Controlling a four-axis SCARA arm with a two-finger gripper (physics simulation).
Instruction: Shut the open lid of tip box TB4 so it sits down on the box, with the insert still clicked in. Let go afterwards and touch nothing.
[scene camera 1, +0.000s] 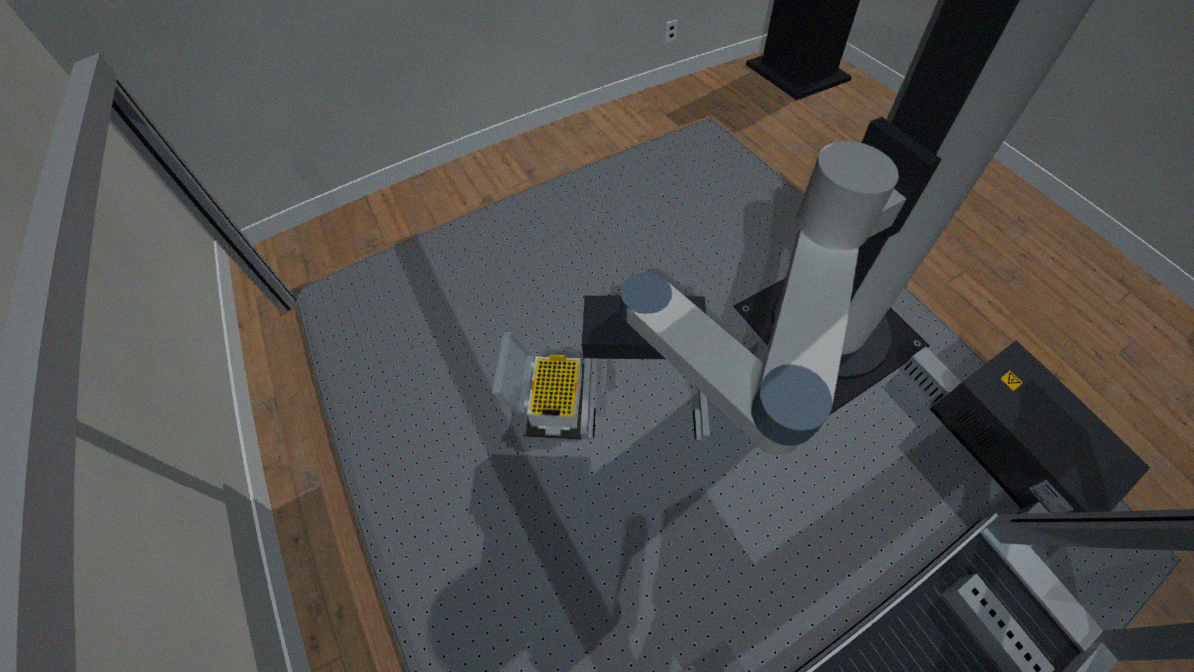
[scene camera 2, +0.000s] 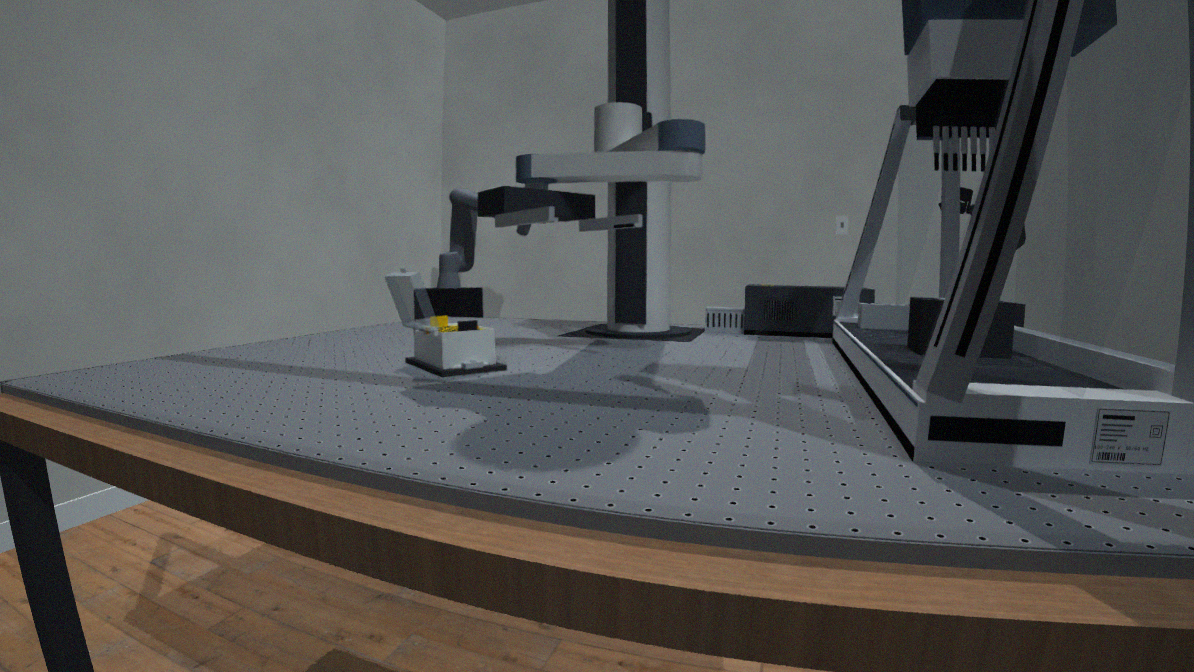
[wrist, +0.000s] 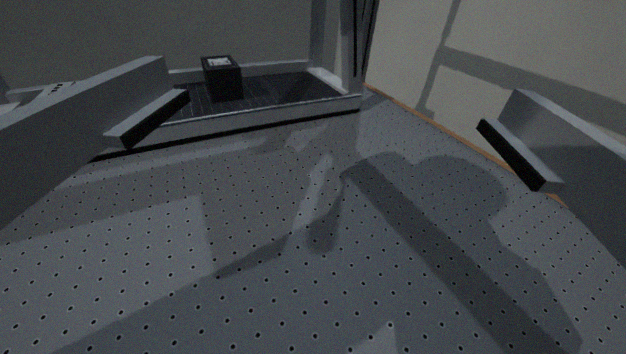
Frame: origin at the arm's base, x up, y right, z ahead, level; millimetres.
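Where they show: gripper, fingertip midpoint: (scene camera 1: 644, 437) (scene camera 2: 598, 217) (wrist: 333, 90); arm's base at its link origin: (scene camera 2: 638, 337).
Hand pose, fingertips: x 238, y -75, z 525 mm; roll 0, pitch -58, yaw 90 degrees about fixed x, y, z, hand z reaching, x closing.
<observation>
Each offset is from my fingertips to the centre of the thing. "spot": to the spot under its first point.
Tip box TB4, a white box {dz +49, dx -192, dy +220 mm} (scene camera 1: 552, 422) (scene camera 2: 455, 349) on a dark base, stands on the perforated table top; its label is not readable. Its yellow insert {dz +49, dx -160, dy +220 mm} (scene camera 1: 555, 386) (scene camera 2: 439, 321) lies in the top; whether it is clicked in cannot be told. The translucent lid {spot: dz +114, dx -108, dy +264 mm} (scene camera 1: 506, 368) (scene camera 2: 404, 293) stands open, tilted up and outward on the box's left side. My gripper (scene camera 1: 646, 424) (scene camera 2: 591, 220) (wrist: 333, 90) is wide open and empty. It hangs well above the table, to the right of the box in both scene views. The box does not show in the wrist view.
A framed deck unit (scene camera 1: 898, 576) (scene camera 2: 985, 450) (wrist: 260, 111) stands at the right, with a dark block (scene camera 2: 994, 327) (wrist: 222, 79) on it. A dark case {spot: dz -619, dx -110, dy -311 mm} (scene camera 1: 1040, 425) (scene camera 2: 789, 309) stands near my column. A second grey arm (scene camera 2: 462, 229) stands behind the box in scene view 2.
</observation>
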